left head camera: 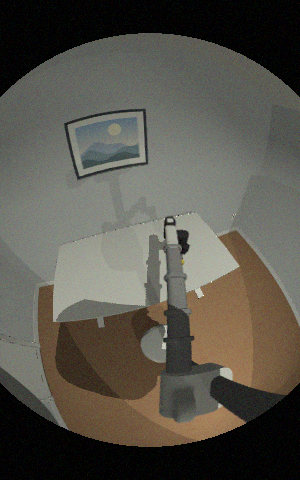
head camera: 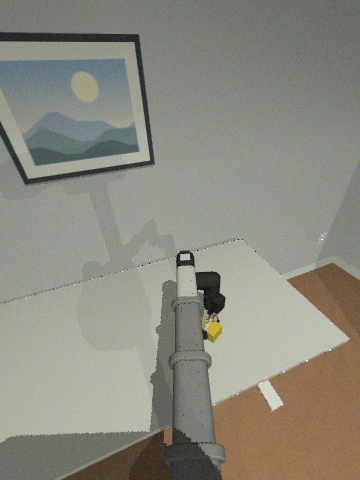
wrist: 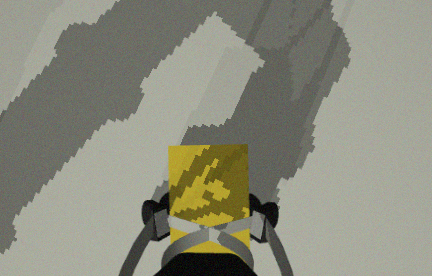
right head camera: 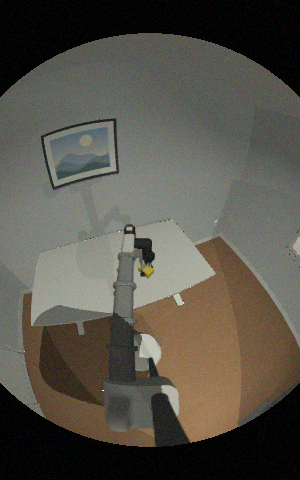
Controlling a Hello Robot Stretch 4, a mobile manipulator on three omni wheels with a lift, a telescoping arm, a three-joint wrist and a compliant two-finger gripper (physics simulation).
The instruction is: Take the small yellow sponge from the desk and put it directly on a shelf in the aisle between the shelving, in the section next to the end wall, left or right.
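Where they show: gripper, fingertip midpoint: (head camera: 209,331) (wrist: 210,208) (right head camera: 146,271); robot's base, origin of the base link: (left head camera: 160,342) (right head camera: 140,350).
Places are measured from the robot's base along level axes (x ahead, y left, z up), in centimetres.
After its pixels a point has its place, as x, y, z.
Observation:
The small yellow sponge (head camera: 215,332) {56.7, -10.5, 73.8} (left head camera: 183,262) {58.1, -12.5, 73.5} (right head camera: 148,271) {57.5, -10.1, 73.8} (wrist: 209,175) {62.5, -6.2, 73.9} is a block at the right part of the white desk (head camera: 280,320) {63.8, -40.1, 69.2} (left head camera: 80,275) {46.6, 65.2, 69.2} (right head camera: 185,265) {64.3, -39.6, 69.2} (wrist: 375,200) {71.9, -20.1, 69.2}. My gripper (wrist: 210,208) {59.9, -8.7, 69.2} points down, with its two dark fingertips pressed against the left and right sides of the sponge in the wrist view; it is shut on it. The arm hides part of the gripper in the head camera view. Whether the sponge touches the desk top is hard to tell. The shelving does not show in these views.
A framed mountain picture (head camera: 85,110) {103.5, 35.0, 149.5} (left head camera: 110,142) {103.0, 36.4, 146.9} (right head camera: 82,152) {103.2, 36.0, 147.4} hangs on the grey wall behind the desk. My extended arm (head camera: 192,390) {24.2, -0.2, 111.4} (left head camera: 176,295) {22.2, 0.2, 111.4} (right head camera: 124,295) {25.2, -0.7, 111.4} reaches over the desk. Brown floor (head camera: 310,400) {56.5, -70.7, -2.8} (left head camera: 225,340) {-9.1, -76.5, -2.8} (right head camera: 200,350) {-8.7, -66.0, -2.8} lies in front and to the right.

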